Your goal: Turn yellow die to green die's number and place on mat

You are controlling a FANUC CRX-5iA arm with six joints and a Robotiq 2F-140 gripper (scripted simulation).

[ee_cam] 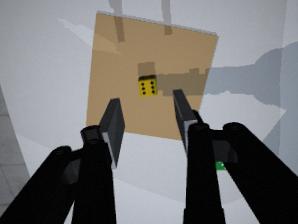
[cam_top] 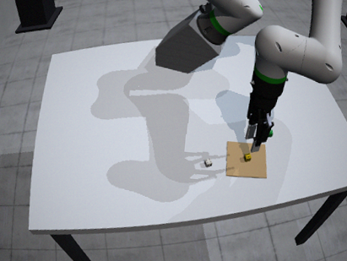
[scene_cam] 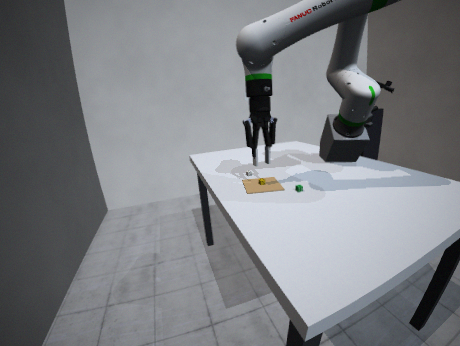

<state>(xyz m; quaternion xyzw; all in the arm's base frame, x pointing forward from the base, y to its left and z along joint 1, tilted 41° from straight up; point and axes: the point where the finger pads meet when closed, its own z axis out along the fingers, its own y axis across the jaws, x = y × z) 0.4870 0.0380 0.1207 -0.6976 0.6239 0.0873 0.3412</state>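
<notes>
My hand is 100 mm above the yellow die. From my hand the other things lie so: white die: 140 mm to the right, 110 mm below, 20 mm ahead; green die: 110 mm below, 110 mm behind, 100 mm to the left; tan mat: 110 mm below.
</notes>
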